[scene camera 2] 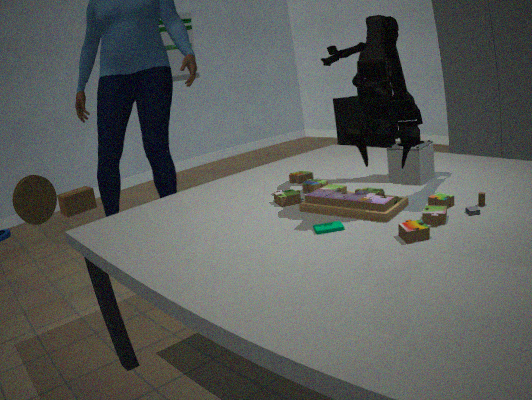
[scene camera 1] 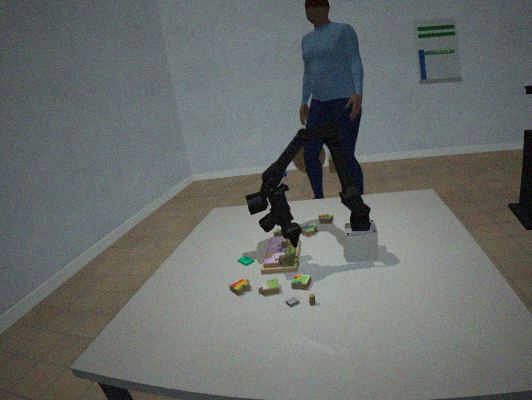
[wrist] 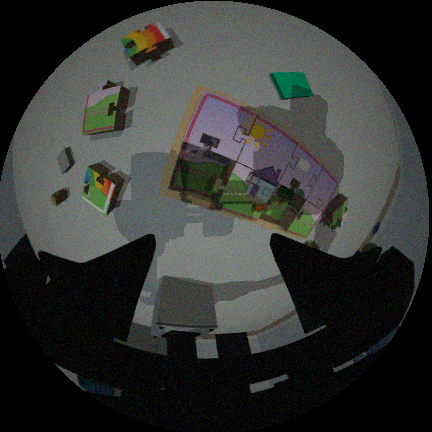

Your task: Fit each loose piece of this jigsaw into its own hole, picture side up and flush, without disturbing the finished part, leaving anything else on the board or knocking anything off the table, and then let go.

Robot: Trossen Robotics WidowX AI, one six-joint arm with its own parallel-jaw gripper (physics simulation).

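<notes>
The jigsaw board [scene camera 1: 280,270] [scene camera 2: 345,212] [wrist: 177,152] has a wooden rim and joined pieces showing a sun and house; parts are in shadow, and I cannot tell which spots are holes. Loose pieces lie picture side up around it: a red-yellow one [scene camera 1: 240,286] [scene camera 2: 414,231] [wrist: 146,42], a pink-green one [scene camera 1: 270,286] [scene camera 2: 434,215] [wrist: 102,112], an orange-green one [scene camera 1: 301,281] [scene camera 2: 441,200] [wrist: 102,192], and a green one [scene camera 2: 287,197] [wrist: 336,211] beside the opposite end. Two more [scene camera 2: 315,185] [scene camera 2: 301,176] lie behind. My gripper [scene camera 2: 385,166] [wrist: 213,239] is open and empty, above the table near the board.
A teal tile [scene camera 1: 245,260] [scene camera 2: 328,228] [wrist: 291,85] lies beside the board's long side. A grey block [scene camera 1: 292,301] [scene camera 2: 472,211] [wrist: 65,160] and a small brown cylinder [scene camera 1: 312,299] [scene camera 2: 481,199] [wrist: 59,196] stand near the orange-green piece. A person [scene camera 1: 332,70] stands behind the table.
</notes>
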